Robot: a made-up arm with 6 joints.
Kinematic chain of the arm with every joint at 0, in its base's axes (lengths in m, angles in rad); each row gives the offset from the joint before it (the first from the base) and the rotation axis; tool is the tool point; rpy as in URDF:
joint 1: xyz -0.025 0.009 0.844 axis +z
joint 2: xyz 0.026 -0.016 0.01 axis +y
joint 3: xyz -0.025 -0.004 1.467 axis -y
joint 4: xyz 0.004 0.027 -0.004 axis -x
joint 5: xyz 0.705 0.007 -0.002 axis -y
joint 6: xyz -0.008 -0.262 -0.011 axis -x
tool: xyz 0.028 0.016 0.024 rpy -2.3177 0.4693 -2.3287
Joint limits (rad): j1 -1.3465..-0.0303 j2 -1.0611..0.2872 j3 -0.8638..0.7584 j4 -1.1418..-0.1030 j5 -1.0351..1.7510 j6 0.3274..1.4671
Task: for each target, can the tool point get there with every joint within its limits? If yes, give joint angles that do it. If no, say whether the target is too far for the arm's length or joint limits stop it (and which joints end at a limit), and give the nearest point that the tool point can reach.
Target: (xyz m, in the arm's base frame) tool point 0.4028 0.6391 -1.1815
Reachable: no: joint limits stop it (at a limit: joint 1, joint 2, joint 3, joint 4, joint 6) | nearest point -0.2020 0.5186 1.4634 | short by 2.716 m
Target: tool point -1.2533 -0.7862 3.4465
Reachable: no: too far | nearest point -0.8756 -0.1882 2.6888 | short by 1.036 m
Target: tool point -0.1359 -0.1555 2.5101
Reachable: yes | joints -0.7223 -0.4355 0.1966 -0.3494 -0.5932 1.1901
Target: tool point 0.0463 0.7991 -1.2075
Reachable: no: joint limits stop it (at a limit: joint 1, joint 2, joint 3, joint 4, joint 5, joint 6) | nearest point -0.2028 0.5201 1.4633 | short by 2.697 m
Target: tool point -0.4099 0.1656 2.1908
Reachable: yes | joints -0.7429 -0.8120 -0.0947 -0.8300 -0.3646 0.4159
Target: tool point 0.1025 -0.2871 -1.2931
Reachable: no: joint limits stop it (at a limit: joint 2, joint 3, joint 4, joint 6) | nearest point 0.1836 -0.4755 1.5042 | short by 2.805 m
